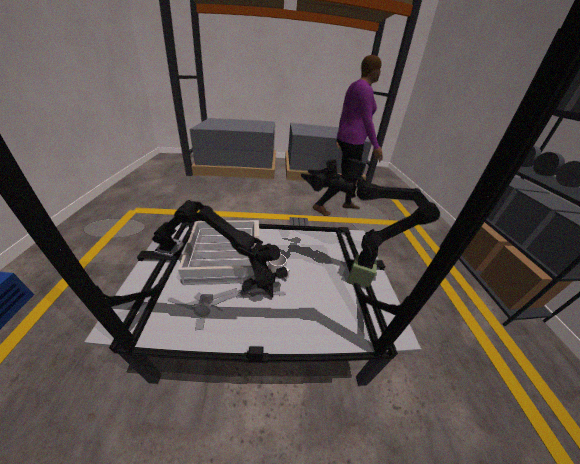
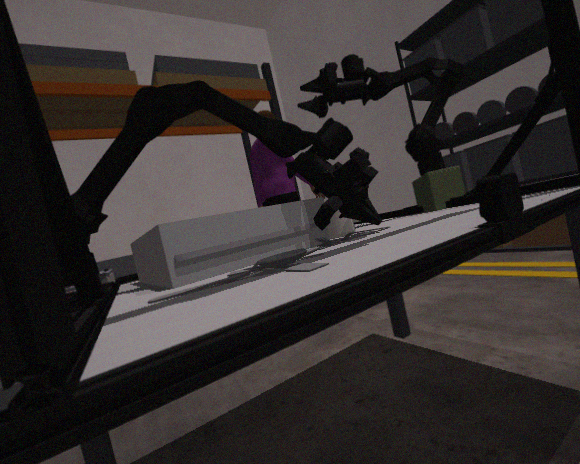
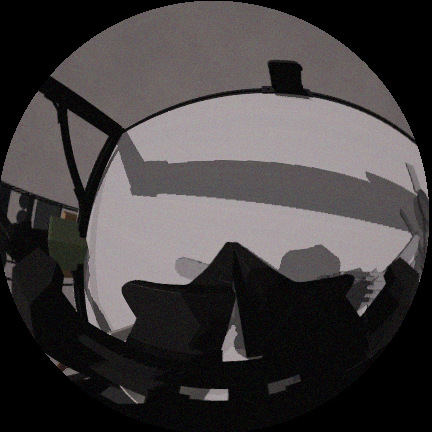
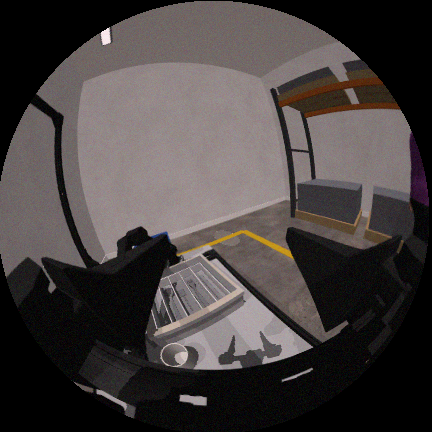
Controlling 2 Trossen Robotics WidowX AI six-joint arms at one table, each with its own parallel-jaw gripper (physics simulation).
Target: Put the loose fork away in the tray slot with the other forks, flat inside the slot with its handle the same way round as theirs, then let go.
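The divided cutlery tray [image 1: 210, 274] [image 2: 219, 244] [image 4: 201, 314] stands at the back left of the table, with grey cutlery lying in its slots; I cannot tell which pieces are forks. My left gripper [image 1: 258, 290] [image 2: 373, 216] [image 3: 230, 247] is shut with its fingertips together. It points down at the table just right of the tray's near corner. A flat grey strip [image 3: 189, 268], which looks like the loose fork, lies on the table under it and sticks out to one side. My right gripper [image 1: 308, 177] [image 2: 308, 97] [image 4: 228, 237] is open and empty, raised high over the back of the table.
A small white cup [image 1: 278, 262] [image 4: 173, 354] stands by the tray's right end, close behind the left gripper. Another flat grey piece [image 1: 221, 295] [image 2: 307, 266] lies in front of the tray. A person in purple [image 1: 357, 115] walks behind the table. A green box [image 1: 362, 273] [image 2: 437, 186] is at the right arm's base.
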